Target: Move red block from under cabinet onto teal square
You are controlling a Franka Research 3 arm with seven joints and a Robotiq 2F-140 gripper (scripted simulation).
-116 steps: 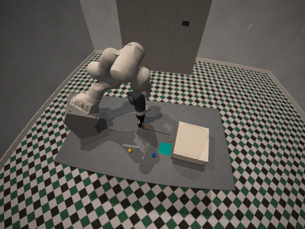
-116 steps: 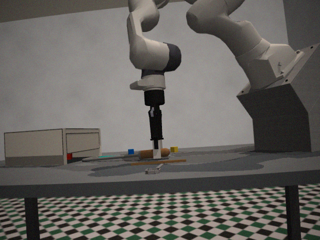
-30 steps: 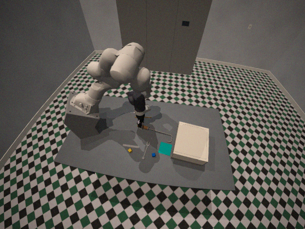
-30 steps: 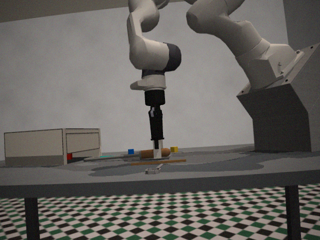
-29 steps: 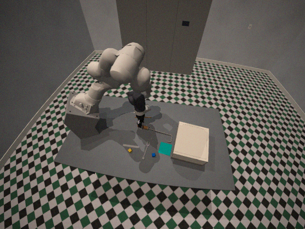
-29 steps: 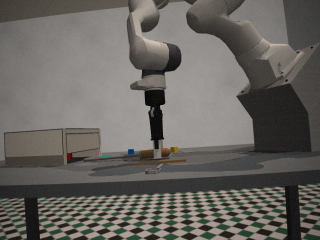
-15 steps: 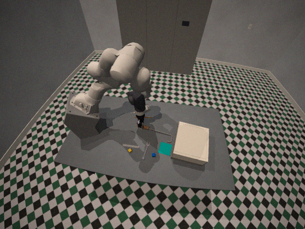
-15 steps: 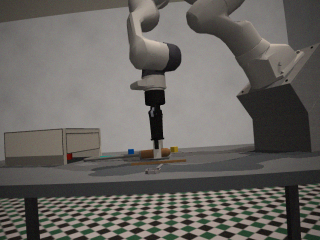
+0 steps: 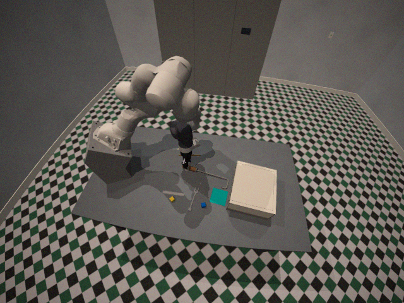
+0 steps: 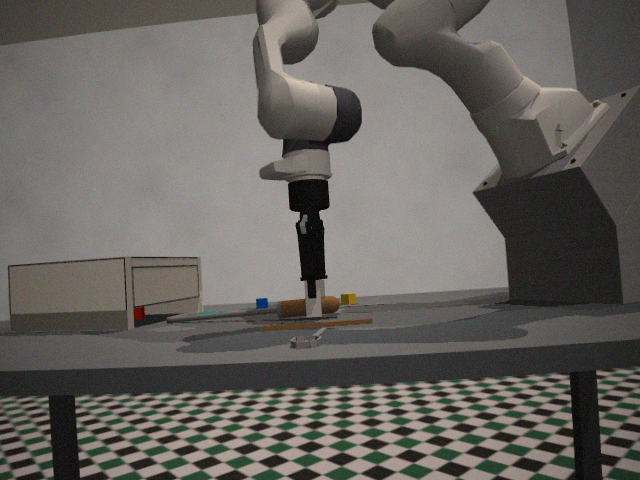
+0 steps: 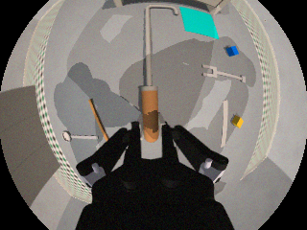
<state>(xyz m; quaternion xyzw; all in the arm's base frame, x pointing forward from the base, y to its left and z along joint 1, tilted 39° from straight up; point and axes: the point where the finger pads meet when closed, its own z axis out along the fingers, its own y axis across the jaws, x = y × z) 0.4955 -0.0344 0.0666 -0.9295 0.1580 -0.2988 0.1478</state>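
The teal square lies 23 cm ahead of my hand, 21 cm to the right of it and 4 cm below it. Round my hand: grey stick 20 cm to the right, 9 cm behind, 4 cm below; then hook tool 13 cm ahead, 7 cm to the right, 2 cm below; then thin wooden rod 12 cm to the left, 3 cm below.
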